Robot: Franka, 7 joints.
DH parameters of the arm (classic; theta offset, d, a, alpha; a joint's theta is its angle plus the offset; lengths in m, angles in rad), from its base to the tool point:
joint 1: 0 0.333 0 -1.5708
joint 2: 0 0 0 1.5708
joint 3: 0 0.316 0.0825 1.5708
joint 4: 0 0 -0.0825 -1.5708
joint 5: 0 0.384 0 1.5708
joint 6: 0 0 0.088 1.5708
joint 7: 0 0.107 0 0
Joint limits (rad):
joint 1: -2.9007..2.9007
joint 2: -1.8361..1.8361
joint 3: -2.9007..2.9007
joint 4: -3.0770..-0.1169
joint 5: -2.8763..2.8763
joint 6: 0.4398..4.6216
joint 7: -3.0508..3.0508
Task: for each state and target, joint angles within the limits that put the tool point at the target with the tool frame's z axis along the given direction. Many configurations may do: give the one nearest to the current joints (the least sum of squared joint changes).
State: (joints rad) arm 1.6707 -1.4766 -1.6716 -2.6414 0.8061 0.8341 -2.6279
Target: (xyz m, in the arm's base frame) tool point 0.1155 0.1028 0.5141 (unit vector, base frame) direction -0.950 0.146 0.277
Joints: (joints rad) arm 1.3268 -1.5261 -0.9412 -2.9402 0.9334 1.3483 -2.6279
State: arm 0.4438 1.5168 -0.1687 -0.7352 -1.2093 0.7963 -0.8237
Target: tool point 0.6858 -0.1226 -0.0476 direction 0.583 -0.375 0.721
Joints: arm 0.3149 1.7846 -0.6776 -0.9746 -1.9701 1.4897 -0.8237
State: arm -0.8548 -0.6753 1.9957 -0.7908 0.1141 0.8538 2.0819
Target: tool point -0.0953 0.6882 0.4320 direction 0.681 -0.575 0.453
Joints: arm -0.8447 -1.4809 1.6821 -0.7774 -0.7050 0.9887 2.0819
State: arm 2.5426 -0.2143 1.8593 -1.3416 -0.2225 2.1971 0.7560
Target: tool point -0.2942 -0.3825 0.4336 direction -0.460 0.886 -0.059
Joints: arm 2.4928 -0.7252 1.5725 -2.1111 -0.6886 1.5332 0.7560
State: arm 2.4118 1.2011 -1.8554 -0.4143 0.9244 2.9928 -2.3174
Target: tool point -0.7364 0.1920 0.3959 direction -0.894 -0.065 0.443
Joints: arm 2.9007 1.7581 -2.3709 -0.4069 1.4339 3.8078 -2.3174
